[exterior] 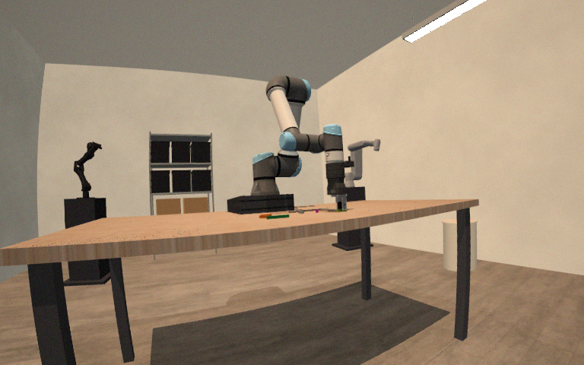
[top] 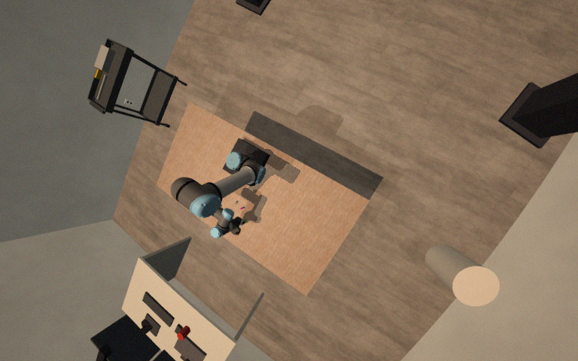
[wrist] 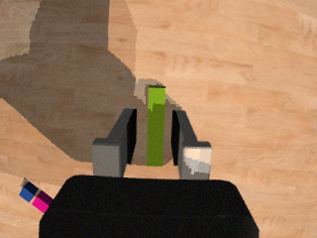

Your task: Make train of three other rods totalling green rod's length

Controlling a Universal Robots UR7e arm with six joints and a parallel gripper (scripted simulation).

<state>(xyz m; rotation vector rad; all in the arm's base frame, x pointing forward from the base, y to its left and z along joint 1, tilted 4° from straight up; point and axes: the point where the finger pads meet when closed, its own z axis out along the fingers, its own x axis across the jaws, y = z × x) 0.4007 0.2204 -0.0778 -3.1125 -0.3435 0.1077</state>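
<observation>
Now: the lime rod 20 mm below my hand. The rest, counted from my hand: magenta rod 60 mm behind, 80 mm to the right, 20 mm below; small blue rod 80 mm behind, 80 mm to the right, 20 mm below; grey rod 70 mm behind, 150 mm to the right, 20 mm below.
</observation>
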